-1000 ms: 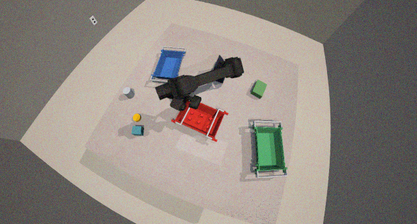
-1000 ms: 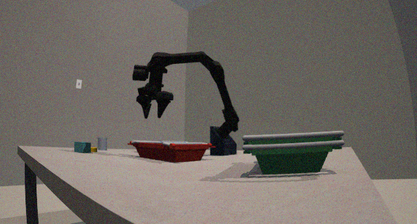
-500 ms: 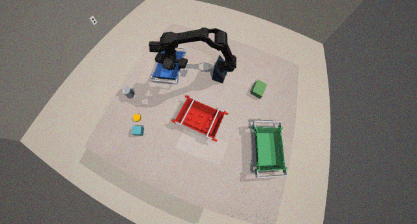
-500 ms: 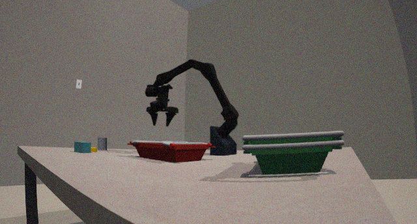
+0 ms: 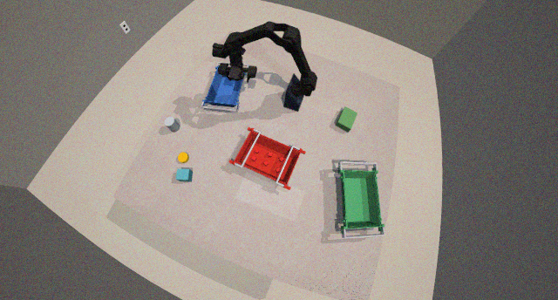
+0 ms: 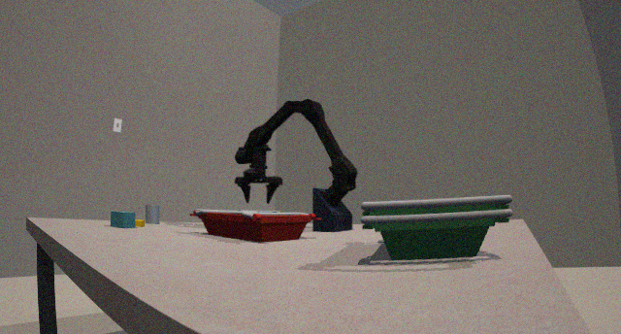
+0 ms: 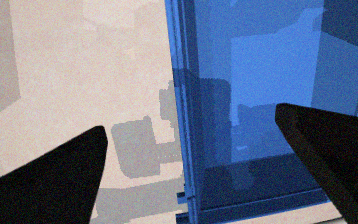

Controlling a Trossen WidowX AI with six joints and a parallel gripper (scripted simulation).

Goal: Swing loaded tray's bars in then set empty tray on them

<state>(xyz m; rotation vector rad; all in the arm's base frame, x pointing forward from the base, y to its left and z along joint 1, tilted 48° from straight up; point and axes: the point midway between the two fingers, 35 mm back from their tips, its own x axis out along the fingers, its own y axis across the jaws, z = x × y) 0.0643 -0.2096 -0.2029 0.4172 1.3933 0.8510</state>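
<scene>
The blue tray lies 80 mm to the right of my gripper tip, 50 mm below it and 20 mm ahead of it. The rest, counted from my gripper tip: yellow disc 470 mm ahead, 90 mm below, 80 mm to the right; then teal block 540 mm ahead, 70 mm below, 20 mm to the right; then grey cylinder 350 mm ahead, 230 mm to the right, 60 mm below.
</scene>
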